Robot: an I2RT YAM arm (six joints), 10 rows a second.
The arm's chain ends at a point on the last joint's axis. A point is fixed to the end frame.
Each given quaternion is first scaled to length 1.
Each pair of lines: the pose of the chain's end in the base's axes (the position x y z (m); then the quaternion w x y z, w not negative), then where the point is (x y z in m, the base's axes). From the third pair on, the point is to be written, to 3 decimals.
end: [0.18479, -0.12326, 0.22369, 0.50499, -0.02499, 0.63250, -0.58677]
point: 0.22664 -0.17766 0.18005
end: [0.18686, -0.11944, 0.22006, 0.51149, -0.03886, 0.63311, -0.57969]
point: 0.23005 -0.17264 0.17625
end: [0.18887, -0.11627, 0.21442, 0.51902, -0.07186, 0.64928, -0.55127]
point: 0.234 -0.165 0.167
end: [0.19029, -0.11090, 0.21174, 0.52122, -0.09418, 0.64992, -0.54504]
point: 0.236 -0.159 0.164
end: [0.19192, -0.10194, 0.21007, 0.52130, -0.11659, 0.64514, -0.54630]
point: 0.238 -0.150 0.163
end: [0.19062, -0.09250, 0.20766, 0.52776, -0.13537, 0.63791, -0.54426]
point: 0.238 -0.140 0.162
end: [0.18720, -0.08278, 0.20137, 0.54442, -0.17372, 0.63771, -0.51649]
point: 0.238 -0.125 0.154
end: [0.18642, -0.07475, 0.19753, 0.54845, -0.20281, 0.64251, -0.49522]
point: 0.238 -0.114 0.148
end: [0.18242, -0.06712, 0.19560, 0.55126, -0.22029, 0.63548, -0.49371]
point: 0.235 -0.106 0.147
